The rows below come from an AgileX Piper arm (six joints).
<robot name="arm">
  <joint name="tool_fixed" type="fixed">
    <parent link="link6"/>
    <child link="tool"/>
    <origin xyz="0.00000 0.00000 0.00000" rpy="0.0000 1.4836 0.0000"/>
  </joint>
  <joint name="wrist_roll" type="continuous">
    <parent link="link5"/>
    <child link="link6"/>
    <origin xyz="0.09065 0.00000 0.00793" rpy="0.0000 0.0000 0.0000"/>
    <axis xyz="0.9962 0 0.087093"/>
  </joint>
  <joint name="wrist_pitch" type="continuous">
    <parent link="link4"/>
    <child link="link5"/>
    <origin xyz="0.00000 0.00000 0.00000" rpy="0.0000 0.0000 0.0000"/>
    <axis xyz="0 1 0"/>
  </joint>
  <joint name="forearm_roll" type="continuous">
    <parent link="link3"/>
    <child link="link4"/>
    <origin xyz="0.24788 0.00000 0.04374" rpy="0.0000 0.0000 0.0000"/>
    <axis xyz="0.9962 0 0.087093"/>
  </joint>
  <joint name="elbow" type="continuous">
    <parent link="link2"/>
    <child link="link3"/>
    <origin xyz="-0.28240 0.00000 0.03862" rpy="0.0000 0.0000 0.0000"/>
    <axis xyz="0 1 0"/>
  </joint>
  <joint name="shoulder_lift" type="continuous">
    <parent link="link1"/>
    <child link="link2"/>
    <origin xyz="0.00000 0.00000 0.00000" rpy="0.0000 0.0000 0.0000"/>
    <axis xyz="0 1 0"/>
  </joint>
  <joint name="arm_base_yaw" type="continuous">
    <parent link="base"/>
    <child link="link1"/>
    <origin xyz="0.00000 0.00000 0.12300" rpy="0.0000 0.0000 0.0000"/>
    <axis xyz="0 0 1"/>
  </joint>
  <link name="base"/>
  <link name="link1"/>
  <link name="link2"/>
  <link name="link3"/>
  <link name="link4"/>
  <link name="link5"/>
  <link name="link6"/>
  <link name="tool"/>
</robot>
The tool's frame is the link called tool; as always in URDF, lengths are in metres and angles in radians. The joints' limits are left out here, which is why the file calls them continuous.
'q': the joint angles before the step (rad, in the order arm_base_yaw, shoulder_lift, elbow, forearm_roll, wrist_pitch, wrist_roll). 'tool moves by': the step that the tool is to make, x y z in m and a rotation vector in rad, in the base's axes. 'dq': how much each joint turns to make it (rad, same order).
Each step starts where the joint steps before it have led.
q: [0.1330, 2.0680, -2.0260, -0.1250, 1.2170, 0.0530]
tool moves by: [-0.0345, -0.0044, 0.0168, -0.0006, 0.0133, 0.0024]
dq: [0.0001, -0.1421, 0.1592, 0.0019, -0.0042, -0.0019]
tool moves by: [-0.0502, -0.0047, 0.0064, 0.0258, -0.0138, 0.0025]
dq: [-0.0002, -0.2020, 0.2651, 0.0211, -0.0800, 0.0068]
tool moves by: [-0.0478, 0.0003, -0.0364, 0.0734, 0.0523, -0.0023]
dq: [0.0000, -0.1519, 0.3259, 0.0791, -0.1319, 0.0009]
